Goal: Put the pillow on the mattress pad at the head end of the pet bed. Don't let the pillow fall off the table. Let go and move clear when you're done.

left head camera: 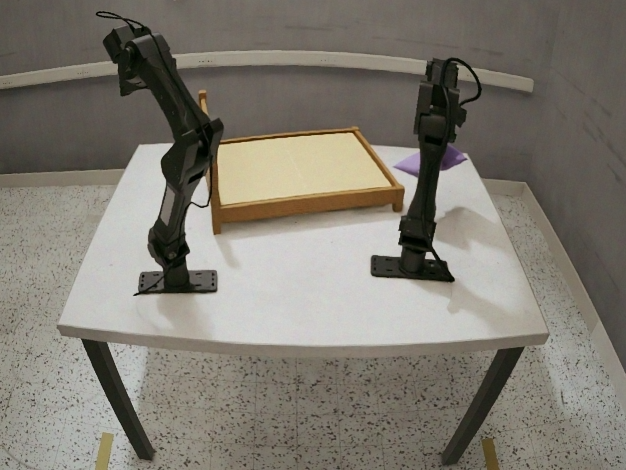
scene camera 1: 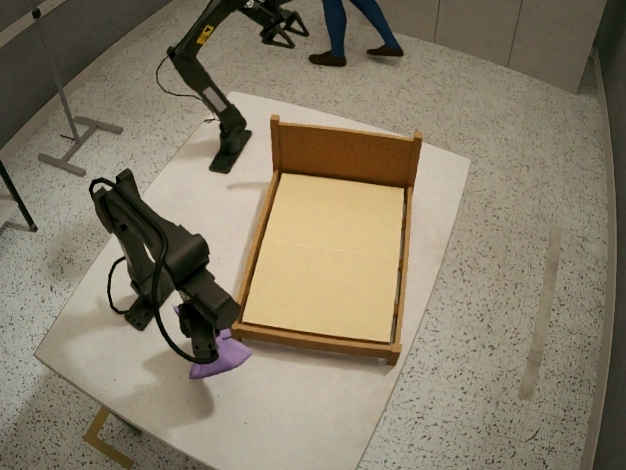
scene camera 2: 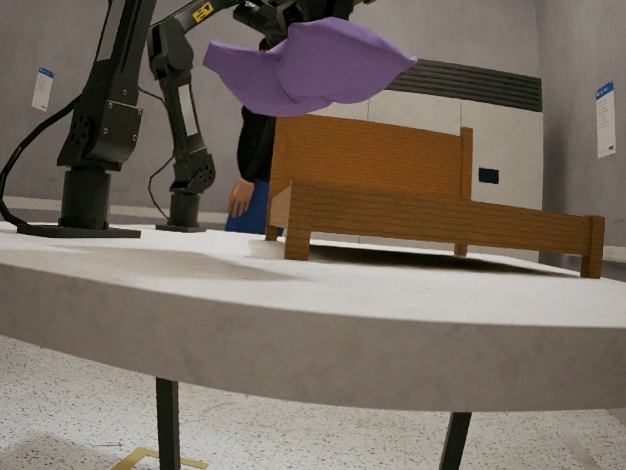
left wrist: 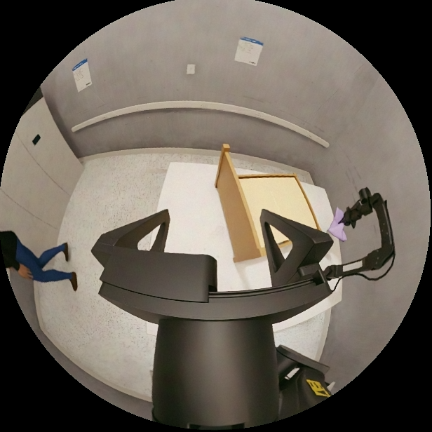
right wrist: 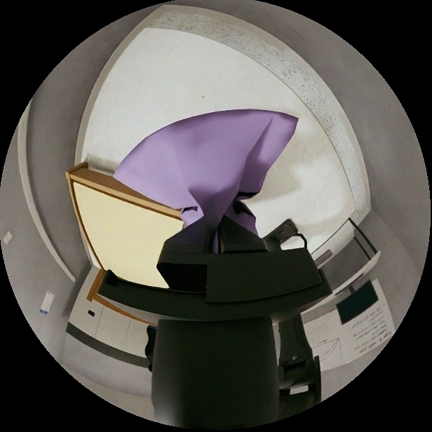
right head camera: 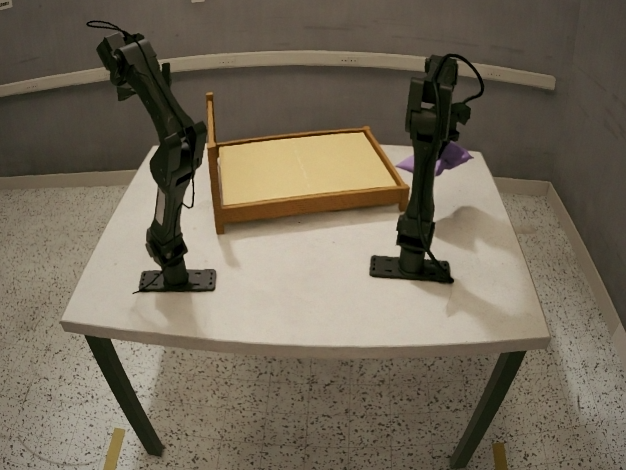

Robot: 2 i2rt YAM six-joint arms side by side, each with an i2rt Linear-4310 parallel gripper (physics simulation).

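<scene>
The purple pillow hangs in the air above the table, beyond the foot end of the pet bed. My right gripper is shut on its pinched middle; the pillow's edges flare out. The cream mattress pad lies bare inside the wooden frame. The tall headboard marks the head end, at the left in both head views. My left gripper is open and empty, raised well away from the bed.
The white table carries both arm bases and the bed. The bed's low footboard and side rails stand around the pad. The pillow is near the table's far right corner in the head views. A person's legs show beyond the table.
</scene>
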